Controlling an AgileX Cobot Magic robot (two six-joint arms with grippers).
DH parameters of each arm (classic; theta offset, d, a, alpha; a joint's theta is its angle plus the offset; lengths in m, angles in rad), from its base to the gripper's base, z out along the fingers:
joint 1: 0 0.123 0 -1.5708
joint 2: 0.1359 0 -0.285 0
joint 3: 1.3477 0 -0.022 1.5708
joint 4: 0 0.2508 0 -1.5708
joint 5: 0 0 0.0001 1.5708
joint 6: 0 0.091 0 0
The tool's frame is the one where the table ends.
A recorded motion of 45 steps. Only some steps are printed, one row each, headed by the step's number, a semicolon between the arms.
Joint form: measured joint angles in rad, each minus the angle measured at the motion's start. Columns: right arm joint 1, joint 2, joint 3, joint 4, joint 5, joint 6; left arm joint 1, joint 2, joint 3, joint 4, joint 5, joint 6.
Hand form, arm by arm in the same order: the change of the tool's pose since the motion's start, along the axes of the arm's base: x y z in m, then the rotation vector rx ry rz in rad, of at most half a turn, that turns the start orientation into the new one. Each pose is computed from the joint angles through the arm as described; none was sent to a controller.
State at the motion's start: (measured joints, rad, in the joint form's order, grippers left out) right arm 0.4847 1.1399 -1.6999 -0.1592 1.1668 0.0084; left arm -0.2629 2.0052 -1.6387 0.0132 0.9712 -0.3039
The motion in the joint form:
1: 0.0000 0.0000 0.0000 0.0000 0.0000 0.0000; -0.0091 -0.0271 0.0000 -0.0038 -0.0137 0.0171
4: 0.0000 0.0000 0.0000 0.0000 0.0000 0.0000; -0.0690 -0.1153 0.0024 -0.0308 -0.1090 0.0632
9: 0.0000 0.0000 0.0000 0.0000 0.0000 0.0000; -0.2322 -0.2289 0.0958 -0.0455 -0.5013 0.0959
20: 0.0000 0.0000 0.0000 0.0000 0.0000 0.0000; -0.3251 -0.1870 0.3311 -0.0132 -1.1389 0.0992
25: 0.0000 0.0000 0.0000 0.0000 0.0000 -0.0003; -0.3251 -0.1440 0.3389 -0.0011 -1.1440 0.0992
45: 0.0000 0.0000 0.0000 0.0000 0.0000 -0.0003; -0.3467 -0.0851 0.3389 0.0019 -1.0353 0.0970
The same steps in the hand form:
1: 0.0000 0.0000 0.0000 0.0000 0.0000 0.0000; -0.0029 -0.0036 0.0120 -0.0088 -0.0397 -0.0244
4: 0.0000 0.0000 0.0000 0.0000 0.0000 0.0000; -0.0155 -0.0283 0.0527 -0.0684 -0.2113 -0.1192
9: 0.0000 0.0000 0.0000 0.0000 0.0000 0.0000; -0.0453 -0.0905 0.0956 -0.2213 -0.5971 -0.2885
20: 0.0000 0.0000 0.0000 0.0000 0.0000 0.0000; -0.0554 -0.1291 0.0527 -0.3558 -0.9363 -0.3713
25: 0.0000 0.0000 0.0000 -0.0002 -0.0001 0.0001; -0.0508 -0.1324 0.0319 -0.3319 -0.8968 -0.3851
45: 0.0000 0.0000 0.0000 -0.0002 -0.0001 0.0001; -0.0534 -0.1420 -0.0031 -0.2766 -0.7383 -0.4179

